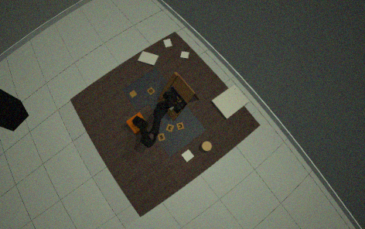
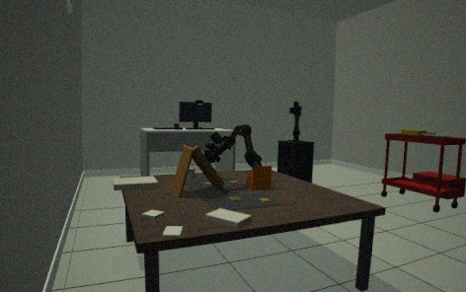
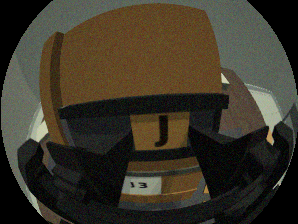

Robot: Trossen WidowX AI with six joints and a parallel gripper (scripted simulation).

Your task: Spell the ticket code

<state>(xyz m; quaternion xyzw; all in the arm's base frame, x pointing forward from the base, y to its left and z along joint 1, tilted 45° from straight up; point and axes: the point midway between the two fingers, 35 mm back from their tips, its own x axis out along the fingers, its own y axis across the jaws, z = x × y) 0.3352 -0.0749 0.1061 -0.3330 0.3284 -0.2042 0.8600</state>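
Now: the white ticket 90 mm below my gripper tip, 50 mm to the left of it and 50 mm behind it. Round my gripper tip: tan letter tile right at my gripper tip; white slab 350 mm ahead, 290 mm to the right, 150 mm below; white pad 580 mm to the left, 160 mm below, 140 mm ahead.
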